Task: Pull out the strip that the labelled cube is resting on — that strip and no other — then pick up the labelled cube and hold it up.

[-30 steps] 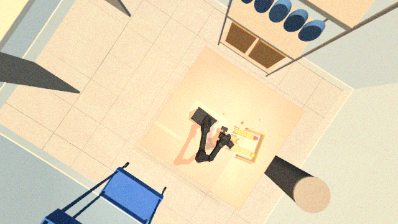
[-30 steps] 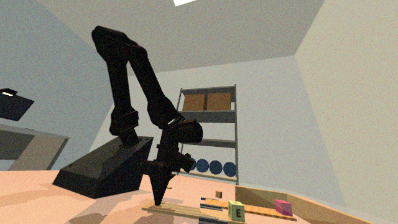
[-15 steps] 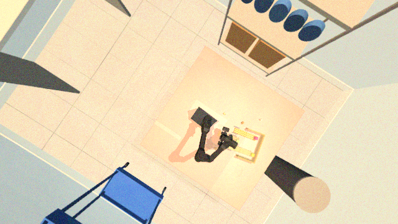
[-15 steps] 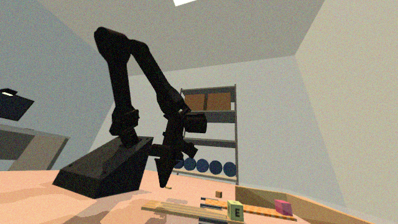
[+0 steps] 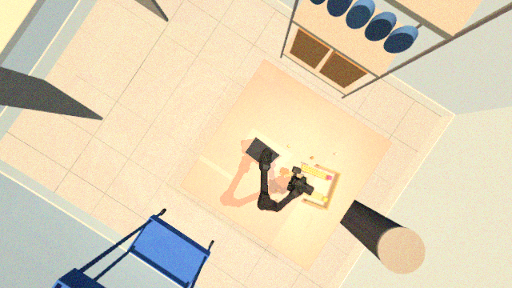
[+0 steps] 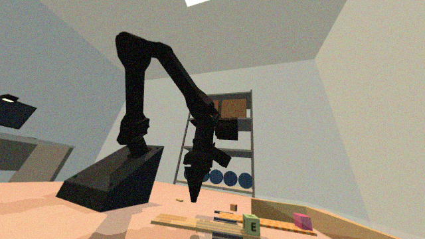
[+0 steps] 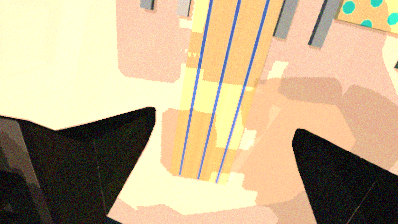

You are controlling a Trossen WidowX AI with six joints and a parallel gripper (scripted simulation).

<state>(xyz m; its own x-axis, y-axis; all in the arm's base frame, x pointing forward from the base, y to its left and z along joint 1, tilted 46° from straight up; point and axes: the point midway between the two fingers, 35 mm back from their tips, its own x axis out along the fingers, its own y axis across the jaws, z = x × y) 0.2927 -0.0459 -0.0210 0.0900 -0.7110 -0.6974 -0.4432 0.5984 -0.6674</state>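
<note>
Right now the labelled cube is 13 cm ahead of my gripper tip, 5 cm to the left of it and 3 cm below it. Round my gripper tip: small pale cube (16 cm ahead, 39 cm to the left, 4 cm below); then small tan cube (4 cm ahead, 24 cm to the left, 4 cm below).
</note>
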